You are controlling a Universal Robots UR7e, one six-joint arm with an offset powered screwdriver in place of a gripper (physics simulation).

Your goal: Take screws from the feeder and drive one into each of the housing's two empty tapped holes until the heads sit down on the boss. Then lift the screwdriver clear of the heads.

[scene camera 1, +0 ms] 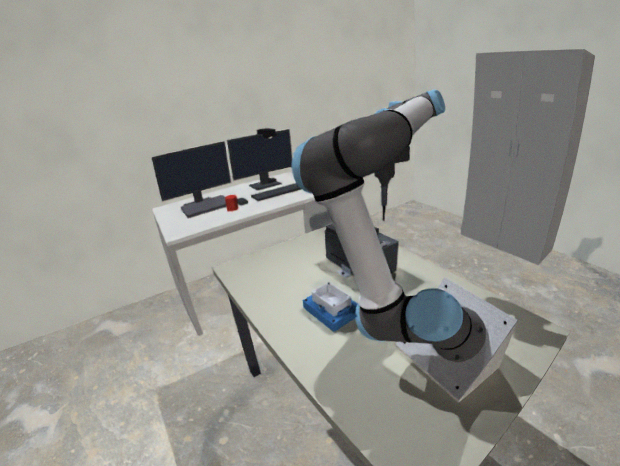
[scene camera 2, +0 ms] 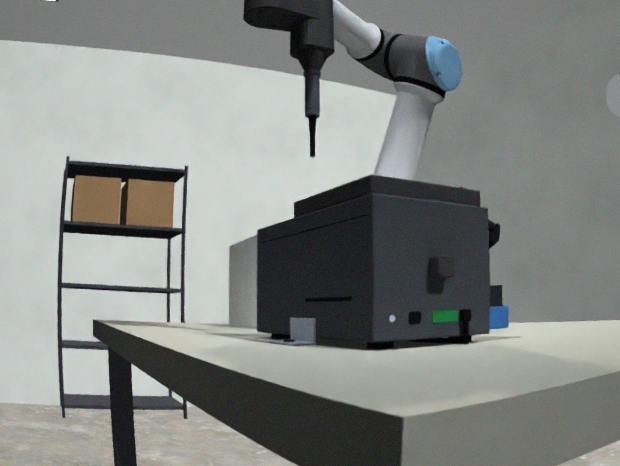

I see a dark screw feeder (scene camera 2: 382, 260) and a blue fixture (scene camera 1: 325, 317).
The dark screw feeder is seen too in scene camera 1 (scene camera 1: 333, 246).
